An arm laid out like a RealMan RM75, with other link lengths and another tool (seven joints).
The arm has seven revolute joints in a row. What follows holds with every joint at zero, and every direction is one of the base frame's. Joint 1 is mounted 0.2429 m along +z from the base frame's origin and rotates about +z. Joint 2 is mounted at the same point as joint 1 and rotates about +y. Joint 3 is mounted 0.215 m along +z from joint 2 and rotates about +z. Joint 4 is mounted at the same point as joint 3 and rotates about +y. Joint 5 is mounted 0.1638 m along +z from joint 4 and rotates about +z. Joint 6 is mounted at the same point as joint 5 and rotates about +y. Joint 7 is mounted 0.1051 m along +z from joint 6 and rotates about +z. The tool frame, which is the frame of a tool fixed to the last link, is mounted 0.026 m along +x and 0.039 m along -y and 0.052 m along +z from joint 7; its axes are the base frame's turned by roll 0.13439, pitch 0 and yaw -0.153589 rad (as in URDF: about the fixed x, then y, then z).
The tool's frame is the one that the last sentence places.
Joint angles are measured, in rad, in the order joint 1, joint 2, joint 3, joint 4, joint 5, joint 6, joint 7. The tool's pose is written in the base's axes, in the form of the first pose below.
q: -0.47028 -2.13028 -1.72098 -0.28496 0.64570 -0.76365 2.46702
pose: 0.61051 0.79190 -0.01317; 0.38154 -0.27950 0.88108; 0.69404 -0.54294 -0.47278; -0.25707 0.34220 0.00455
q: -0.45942 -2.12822 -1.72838 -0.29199 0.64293 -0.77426 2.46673
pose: 0.60338 0.79739 -0.01009; 0.37341 -0.27133 0.88710; 0.70462 -0.53903 -0.46147; -0.25875 0.34103 0.00791
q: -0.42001 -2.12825 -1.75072 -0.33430 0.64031 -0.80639 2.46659
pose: 0.58570 0.81044 0.01206; 0.33491 -0.25554 0.90694; 0.73810 -0.52716 -0.42109; -0.25979 0.33767 0.01829
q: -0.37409 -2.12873 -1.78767 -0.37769 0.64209 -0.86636 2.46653
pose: 0.56191 0.82569 0.04984; 0.27657 -0.24431 0.92942; 0.77959 -0.50847 -0.36564; -0.25998 0.33226 0.03227
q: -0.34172 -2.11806 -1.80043 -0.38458 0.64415 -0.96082 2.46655
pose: 0.54775 0.82944 0.10958; 0.22477 -0.27205 0.93566; 0.80589 -0.48787 -0.33545; -0.25799 0.32450 0.04214
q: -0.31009 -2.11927 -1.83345 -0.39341 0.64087 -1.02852 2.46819
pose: 0.52015 0.84271 0.13891; 0.17846 -0.26629 0.94723; 0.83523 -0.46791 -0.28889; -0.25963 0.31674 0.05214
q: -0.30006 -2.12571 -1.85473 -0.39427 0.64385 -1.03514 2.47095
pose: 0.50979 0.85044 0.12989; 0.17171 -0.24853 0.95328; 0.84299 -0.46367 -0.27272; -0.26265 0.31400 0.05401
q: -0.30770 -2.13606 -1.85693 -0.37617 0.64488 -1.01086 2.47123
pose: 0.50232 0.85861 0.10230; 0.20102 -0.23102 0.95196; 0.84099 -0.45762 -0.28864; -0.26585 0.31375 0.04687
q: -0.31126 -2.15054 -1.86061 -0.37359 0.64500 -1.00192 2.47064
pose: 0.49042 0.86602 0.09751; 0.20956 -0.22580 0.95137; 0.84592 -0.44613 -0.29222; -0.26432 0.31369 0.04170
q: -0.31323 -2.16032 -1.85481 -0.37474 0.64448 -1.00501 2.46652
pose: 0.48092 0.87007 0.10816; 0.21185 -0.23502 0.94862; 0.85079 -0.43330 -0.29735; -0.26062 0.31363 0.03757
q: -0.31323 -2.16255 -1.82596 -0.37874 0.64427 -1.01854 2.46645
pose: 0.48741 0.86226 0.13761; 0.21215 -0.26981 0.93925; 0.84701 -0.42861 -0.31443; -0.25387 0.31314 0.03283
